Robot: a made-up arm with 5 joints.
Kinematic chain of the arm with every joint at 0, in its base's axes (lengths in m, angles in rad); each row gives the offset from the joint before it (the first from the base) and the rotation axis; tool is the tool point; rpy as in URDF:
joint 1: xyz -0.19 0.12 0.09 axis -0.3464 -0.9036 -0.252
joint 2: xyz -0.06 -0.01 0 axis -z
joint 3: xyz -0.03 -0.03 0 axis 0.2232 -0.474 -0.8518
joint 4: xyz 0.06 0 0.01 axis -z
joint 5: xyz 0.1 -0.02 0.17 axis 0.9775 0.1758 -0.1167
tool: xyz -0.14 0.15 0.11 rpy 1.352 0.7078 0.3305
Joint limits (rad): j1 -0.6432..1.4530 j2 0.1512..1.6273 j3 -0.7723..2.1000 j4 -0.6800..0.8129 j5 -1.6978..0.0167
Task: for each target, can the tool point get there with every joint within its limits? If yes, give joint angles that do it. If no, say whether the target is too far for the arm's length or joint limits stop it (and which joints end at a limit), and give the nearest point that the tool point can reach.
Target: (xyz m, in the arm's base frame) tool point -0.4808 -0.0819 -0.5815
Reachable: no: too far | nearest point -0.4930 0.2513 -0.1357 | short by 0.557 m
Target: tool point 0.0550 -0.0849 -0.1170
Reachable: no: joint limits stop it (at a limit: joint 1, joint 2, joint 4) | nearest point -0.0125 0.0593 0.1049 | short by 0.273 m
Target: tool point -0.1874 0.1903 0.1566
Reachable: yes | joints -0.0663 0.7941 -0.2284 0.2812 -1.1708
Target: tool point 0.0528 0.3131 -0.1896
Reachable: no: joint limits stop it (at a limit: joint 1, joint 2, joint 3) | nearest point -0.1674 0.2474 0.0119 | short by 0.306 m
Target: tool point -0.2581 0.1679 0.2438
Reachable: yes | joints 0.8153 1.3096 0.2347 0.2504 -0.7163
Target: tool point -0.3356 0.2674 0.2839
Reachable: yes | joints 0.4361 0.8893 1.5264 -0.2170 -0.2507
